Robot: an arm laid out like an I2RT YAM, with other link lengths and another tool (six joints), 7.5 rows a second.
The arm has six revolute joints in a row. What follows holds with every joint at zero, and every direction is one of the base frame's.
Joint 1 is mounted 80.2 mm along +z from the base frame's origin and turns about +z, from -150 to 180 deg.
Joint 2 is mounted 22.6 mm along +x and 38.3 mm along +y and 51.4 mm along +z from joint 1 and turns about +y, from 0 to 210 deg.
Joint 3 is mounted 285.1 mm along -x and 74.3 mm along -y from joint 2 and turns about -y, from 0 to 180 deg.
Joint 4 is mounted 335.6 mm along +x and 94.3 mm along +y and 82.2 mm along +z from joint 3 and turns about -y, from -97 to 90 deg.
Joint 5 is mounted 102.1 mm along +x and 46.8 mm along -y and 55.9 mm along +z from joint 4 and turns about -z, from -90 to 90 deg.
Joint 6 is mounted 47 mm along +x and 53.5 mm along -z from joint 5 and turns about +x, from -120 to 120 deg.
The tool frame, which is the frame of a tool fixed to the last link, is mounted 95 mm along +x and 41 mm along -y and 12 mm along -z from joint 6; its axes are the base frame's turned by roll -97.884, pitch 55.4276 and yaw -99.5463 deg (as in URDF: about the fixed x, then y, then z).
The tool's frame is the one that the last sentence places.
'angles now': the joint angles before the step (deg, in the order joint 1, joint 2, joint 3, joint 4, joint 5, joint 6). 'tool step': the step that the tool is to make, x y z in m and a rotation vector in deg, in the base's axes. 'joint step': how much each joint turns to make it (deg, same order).
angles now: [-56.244 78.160 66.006 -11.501 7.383 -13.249]
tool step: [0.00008 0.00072 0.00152 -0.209 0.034 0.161]
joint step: [0.037 -0.197 -0.041 0.022 -0.056 -0.183]
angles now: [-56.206 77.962 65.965 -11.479 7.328 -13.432]
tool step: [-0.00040 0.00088 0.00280 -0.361 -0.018 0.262]
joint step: [-0.033 -0.351 -0.064 0.059 -0.197 -0.289]
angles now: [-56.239 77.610 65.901 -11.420 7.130 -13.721]
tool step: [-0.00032 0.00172 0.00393 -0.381 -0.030 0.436]
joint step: [-0.011 -0.517 -0.027 -0.114 -0.339 -0.349]
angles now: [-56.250 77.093 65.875 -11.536 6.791 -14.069]
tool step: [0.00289 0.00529 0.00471 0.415 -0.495 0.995]
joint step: [0.370 -0.667 0.404 -1.178 -0.825 0.352]
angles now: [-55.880 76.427 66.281 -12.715 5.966 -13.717]
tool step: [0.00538 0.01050 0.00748 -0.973 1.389 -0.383]
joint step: [1.875 -0.890 0.211 -1.014 2.739 -0.693]
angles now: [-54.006 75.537 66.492 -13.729 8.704 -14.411]
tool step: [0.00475 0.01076 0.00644 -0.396 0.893 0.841]
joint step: [1.377 -1.144 0.102 -1.354 0.864 -0.679]
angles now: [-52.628 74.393 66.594 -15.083 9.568 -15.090]
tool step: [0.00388 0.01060 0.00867 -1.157 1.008 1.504]
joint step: [1.161 -1.513 -0.259 -0.701 0.262 -1.545]
